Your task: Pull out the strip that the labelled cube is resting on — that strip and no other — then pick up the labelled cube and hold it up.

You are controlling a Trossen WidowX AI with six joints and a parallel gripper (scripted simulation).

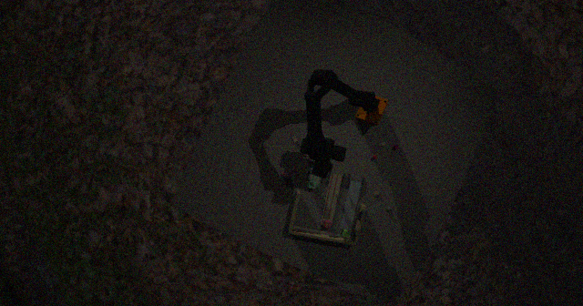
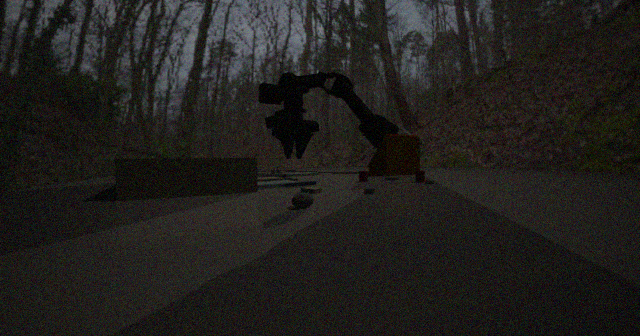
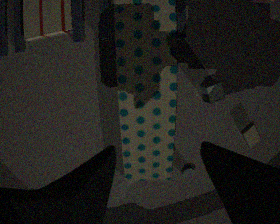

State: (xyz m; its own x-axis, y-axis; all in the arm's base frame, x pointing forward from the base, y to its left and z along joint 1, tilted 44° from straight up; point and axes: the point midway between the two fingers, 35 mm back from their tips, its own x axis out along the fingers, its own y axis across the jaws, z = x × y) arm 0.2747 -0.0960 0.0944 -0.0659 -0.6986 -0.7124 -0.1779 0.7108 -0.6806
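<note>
Right now my gripper tip is 200 mm short of the red-lined strip, 140 mm to the right of it and 50 mm above it. The rest, counted from my gripper tip: grey pebble: 430 mm to the left, 140 mm ahead, 40 mm below.
</note>
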